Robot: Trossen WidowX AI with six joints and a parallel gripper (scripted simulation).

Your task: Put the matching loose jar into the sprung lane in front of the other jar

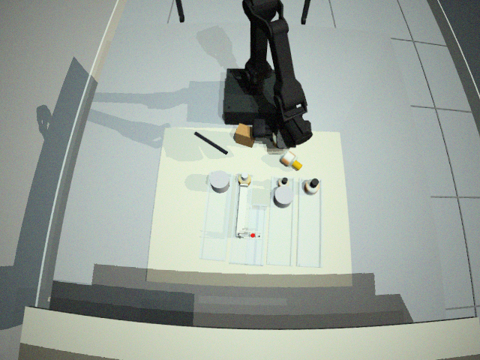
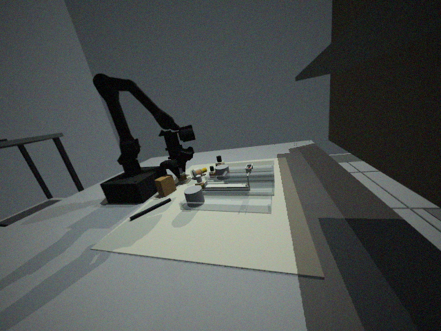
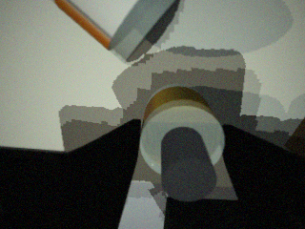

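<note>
Right now the cardboard box is 110 mm to the right of my gripper tip, 10 mm behind it and 10 mm above it. Round my gripper tip: black rod: 230 mm to the right, 20 mm below, 10 mm ahead; red dot: 340 mm ahead, 80 mm to the right, 50 mm above; sprung lane: 300 mm ahead, 90 mm to the right, 10 mm below.
</note>
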